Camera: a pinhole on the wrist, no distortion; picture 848 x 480 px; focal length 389.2 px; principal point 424.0 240.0 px. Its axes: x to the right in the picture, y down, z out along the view. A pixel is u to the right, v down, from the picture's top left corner.
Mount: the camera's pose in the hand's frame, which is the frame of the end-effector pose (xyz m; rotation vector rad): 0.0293 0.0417 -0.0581 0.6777 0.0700 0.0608
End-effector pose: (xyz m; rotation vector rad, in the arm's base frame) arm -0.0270 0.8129 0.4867 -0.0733 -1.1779 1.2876
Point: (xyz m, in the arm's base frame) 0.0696 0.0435 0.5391
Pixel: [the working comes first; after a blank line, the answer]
In the camera's frame: -0.6471 -0.0334 0.5462

outside the picture
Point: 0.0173 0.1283 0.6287
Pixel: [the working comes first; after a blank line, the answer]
In the camera's frame: -0.5186 -0.0092 0.5755

73 234
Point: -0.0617 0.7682 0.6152
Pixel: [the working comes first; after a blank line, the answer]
In the camera's frame: 0.0069 0.0149 0.2023

437 269
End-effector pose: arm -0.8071 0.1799 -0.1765 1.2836 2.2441 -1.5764
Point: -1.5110 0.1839 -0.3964
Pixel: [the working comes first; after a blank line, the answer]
In the camera's frame: 0.4862 -0.0473 0.5877

746 209
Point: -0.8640 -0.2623 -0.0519
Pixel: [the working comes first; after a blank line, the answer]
In the camera's frame: -0.3422 0.0836 0.4060

96 320
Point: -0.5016 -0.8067 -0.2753
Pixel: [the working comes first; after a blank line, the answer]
In the camera's frame: -0.7532 0.6351 0.4734

outside the picture
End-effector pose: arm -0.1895 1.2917 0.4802 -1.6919 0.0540 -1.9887
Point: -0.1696 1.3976 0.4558
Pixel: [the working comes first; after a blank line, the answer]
In the camera's frame: -0.1100 -0.0232 0.1448

129 178
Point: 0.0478 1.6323 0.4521
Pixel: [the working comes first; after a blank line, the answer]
In the camera's frame: -0.2485 0.0557 0.4222

195 291
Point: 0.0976 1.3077 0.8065
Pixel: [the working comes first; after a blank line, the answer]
In the camera's frame: 0.2130 0.1904 0.3741

646 438
